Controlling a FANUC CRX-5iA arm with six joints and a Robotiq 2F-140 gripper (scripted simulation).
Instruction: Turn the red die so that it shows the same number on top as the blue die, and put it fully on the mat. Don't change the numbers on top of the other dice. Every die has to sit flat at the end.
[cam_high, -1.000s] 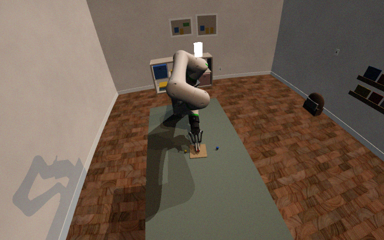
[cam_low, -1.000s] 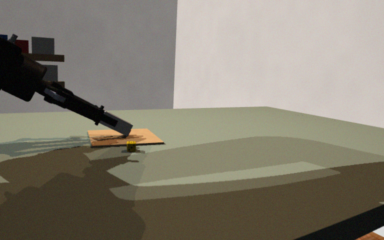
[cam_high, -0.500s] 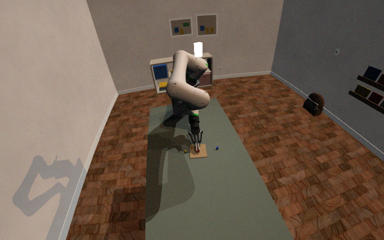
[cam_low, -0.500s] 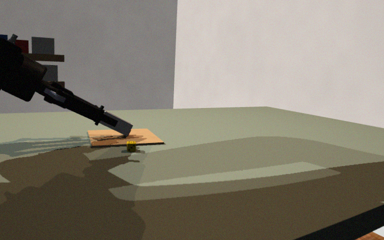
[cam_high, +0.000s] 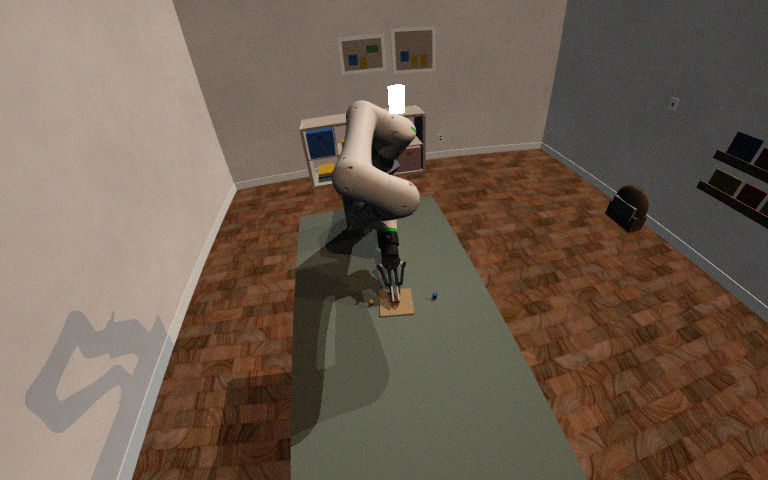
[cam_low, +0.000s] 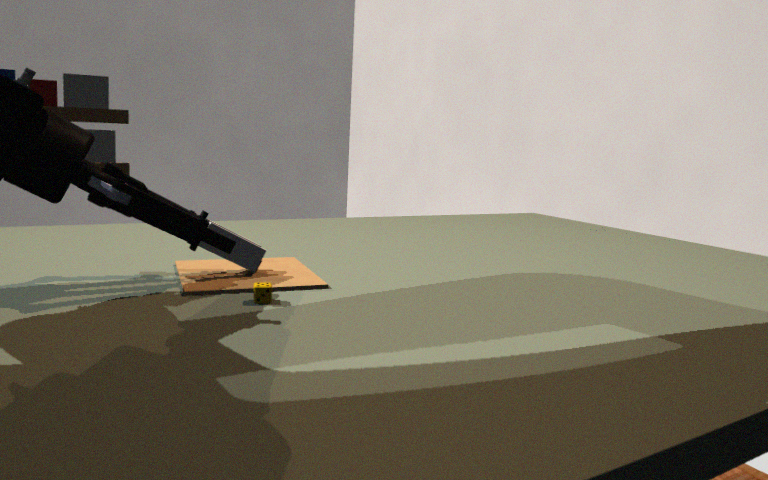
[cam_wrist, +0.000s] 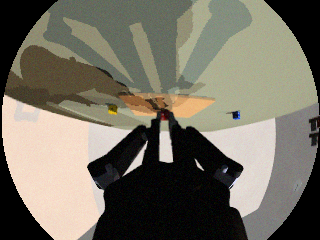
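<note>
My gripper is now 3 cm above the tan mat and 2 cm short of it. The rest, counted from my hand: red die 2 cm below, 2 cm ahead; blue die 17 cm to the left, 3 cm below, 1 cm behind; yellow die 10 cm to the right, 3 cm below, 3 cm ahead.
</note>
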